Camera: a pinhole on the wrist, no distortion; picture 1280 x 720 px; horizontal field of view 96.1 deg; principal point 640.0 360.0 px. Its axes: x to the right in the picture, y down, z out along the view. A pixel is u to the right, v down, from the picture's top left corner.
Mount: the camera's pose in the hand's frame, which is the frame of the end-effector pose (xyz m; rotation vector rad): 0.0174 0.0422 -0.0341 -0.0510 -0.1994 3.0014
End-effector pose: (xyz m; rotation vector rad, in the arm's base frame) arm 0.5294 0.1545 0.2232 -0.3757 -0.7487 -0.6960
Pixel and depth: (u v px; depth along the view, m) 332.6 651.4 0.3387
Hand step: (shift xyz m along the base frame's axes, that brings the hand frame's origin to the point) -0.1895 -0.0565 0.3231
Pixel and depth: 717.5 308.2 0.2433
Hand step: -0.0891 0.1494 0.1237
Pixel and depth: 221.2 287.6 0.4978
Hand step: -0.0489 0.0916 0.5902
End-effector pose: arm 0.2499 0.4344 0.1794 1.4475 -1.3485 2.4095
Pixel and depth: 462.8 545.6 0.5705
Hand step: 0.3790 -0.2543 0.3590
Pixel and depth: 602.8 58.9 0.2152
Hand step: 0.0650 -0.2233 -0.0163
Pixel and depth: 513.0 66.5 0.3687
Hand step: 0.1220 -0.3898 0.0369
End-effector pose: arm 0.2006 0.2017 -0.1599 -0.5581 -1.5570 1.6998
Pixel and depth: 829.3 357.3 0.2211
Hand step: -0.1027 -0.1664 -0.0043
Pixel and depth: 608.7 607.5 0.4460
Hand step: -0.2358 -0.2532 0.2640
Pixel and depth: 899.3 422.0 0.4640
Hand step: -0.1653 -0.4326 0.0696
